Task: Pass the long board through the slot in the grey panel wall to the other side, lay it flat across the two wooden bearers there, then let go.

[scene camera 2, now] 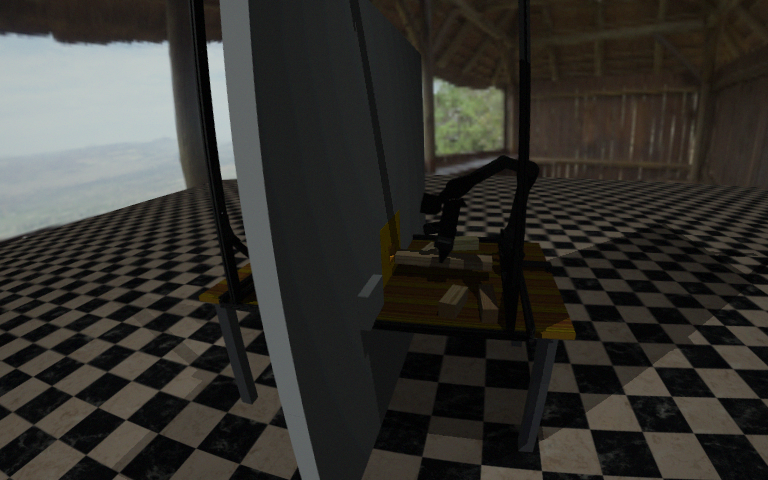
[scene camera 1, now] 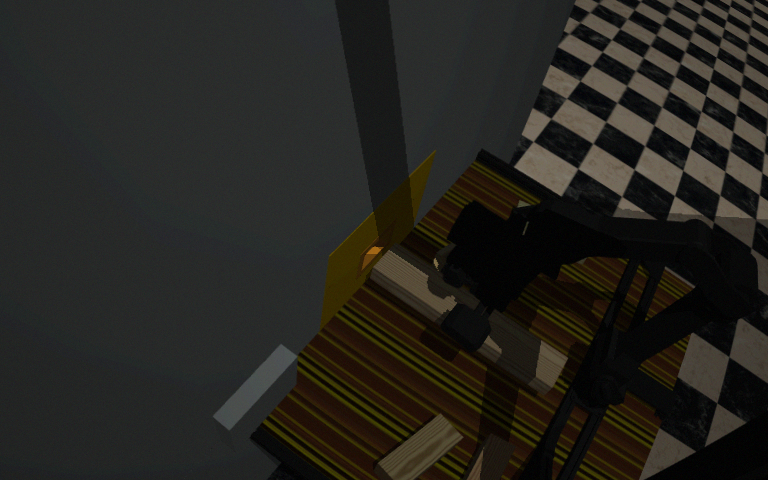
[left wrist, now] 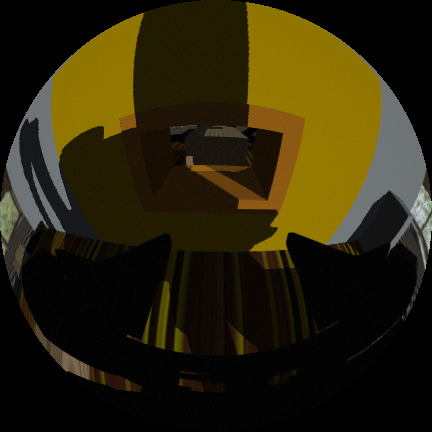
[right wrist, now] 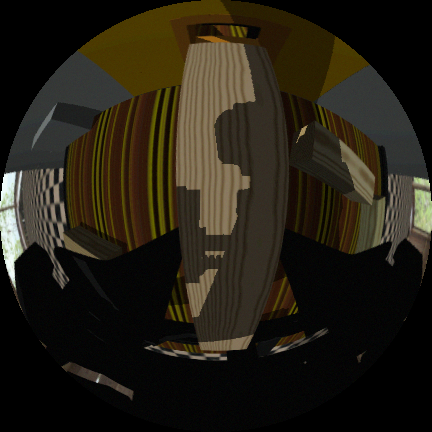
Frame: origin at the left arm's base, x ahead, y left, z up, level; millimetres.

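Seen in the pictures: left gripper, fingertip midpoint: (left wrist: 230,239); right gripper, fingertip midpoint: (scene camera 2: 441,259) (right wrist: 230,232); right arm's base, origin of the base link: (scene camera 1: 591,394).
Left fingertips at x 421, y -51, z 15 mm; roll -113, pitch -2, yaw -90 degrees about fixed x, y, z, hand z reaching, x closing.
Note:
Offsets run from my left fingertips to a thing's top centre. "spot": to the spot under its first point. Level surfaces: height alone.
The long board {248 mm ahead, 13 mm left, 54 mm up} (scene camera 1: 407,283) (scene camera 2: 413,260) (right wrist: 210,125) is held level on the right arm's side, one end close to the slot. My right gripper (scene camera 1: 458,298) (scene camera 2: 440,249) (right wrist: 230,232) is shut on it, around mid-length. The slot has an orange frame (left wrist: 293,160) (right wrist: 181,31) in a yellow patch of the grey panel wall (scene camera 1: 169,169) (scene camera 2: 334,226). In the left wrist view the board's end {spot: 80 mm ahead, 10 mm left, 38 mm up} (left wrist: 217,150) shows through the slot, at its far mouth; I cannot tell whether it is inside. My left gripper (left wrist: 230,239) is open and empty, close before the slot. The bearers are not clearly seen.
Wooden blocks {304 mm ahead, 207 mm right, 13 mm up} (scene camera 1: 419,447) {404 mm ahead, 200 mm right, 10 mm up} (scene camera 1: 491,455) (scene camera 2: 453,301) (scene camera 2: 488,305) lie on the striped table {34 mm down} (scene camera 1: 373,362) near the right arm. Another block {176 mm ahead, 168 mm left, 16 mm up} (right wrist: 330,160) lies beside the board. A grey block {spot: 76 mm ahead, 294 mm right, 66 mm up} (scene camera 1: 254,387) (scene camera 2: 370,294) juts from the wall. Wood (left wrist: 70,360) shows at the left wrist view's lower left.

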